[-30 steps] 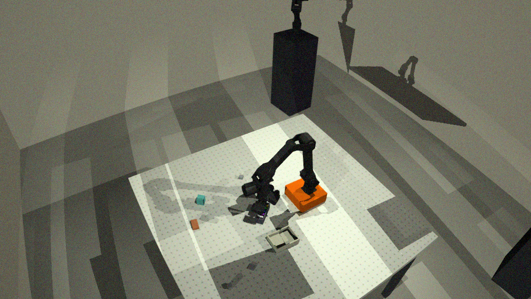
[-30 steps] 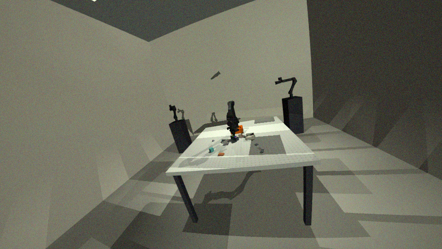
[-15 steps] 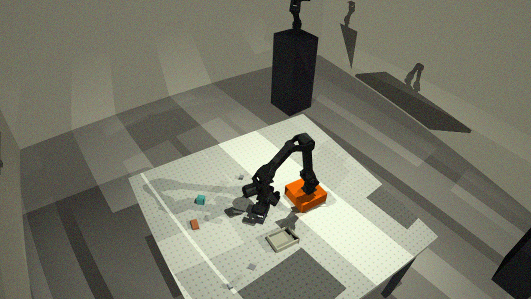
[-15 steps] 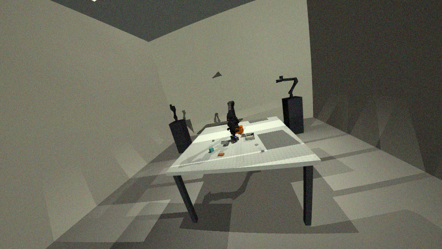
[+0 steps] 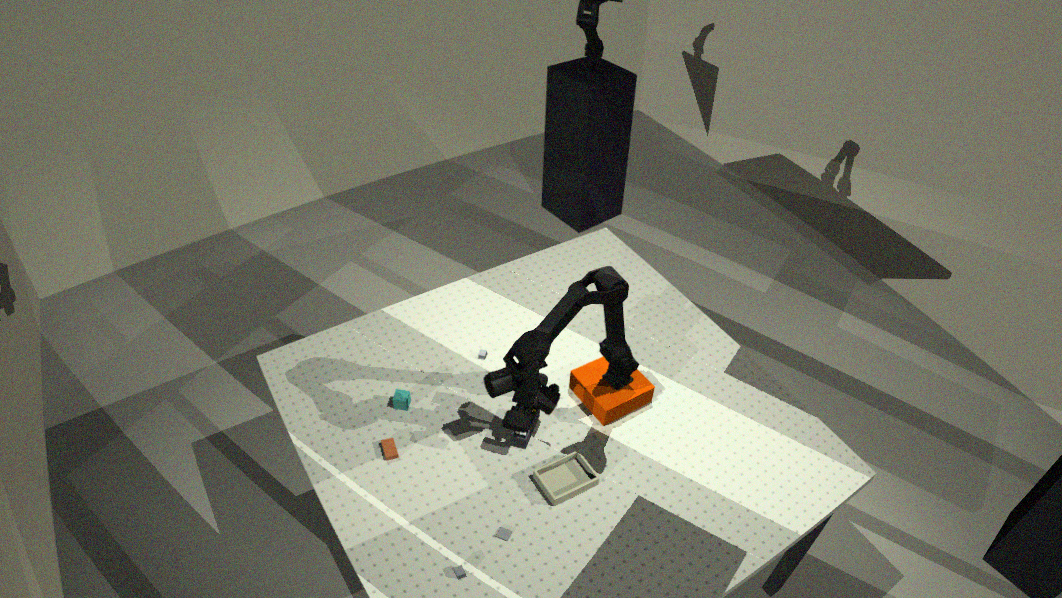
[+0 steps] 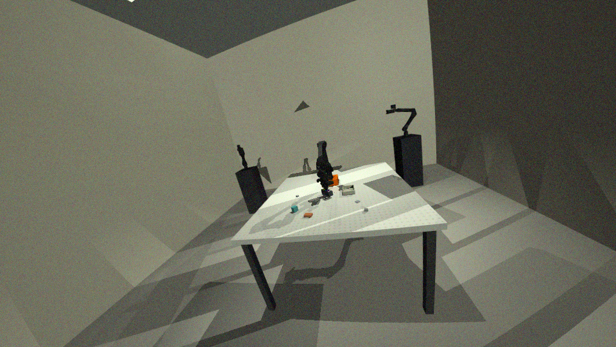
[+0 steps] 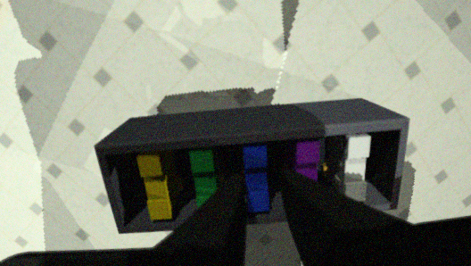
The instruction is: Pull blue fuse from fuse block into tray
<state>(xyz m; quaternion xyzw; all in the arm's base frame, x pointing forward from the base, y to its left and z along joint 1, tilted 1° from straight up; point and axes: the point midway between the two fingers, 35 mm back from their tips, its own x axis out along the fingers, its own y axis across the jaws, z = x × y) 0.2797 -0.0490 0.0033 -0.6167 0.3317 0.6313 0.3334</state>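
My gripper tip is 10 mm above the blue fuse. The rest, counted from my gripper tip: green fuse: 20 mm behind, 10 mm to the right, 10 mm below; purple fuse: 10 mm to the left, 10 mm below, 10 mm ahead; yellow fuse: 40 mm behind, 20 mm to the right, 10 mm below.
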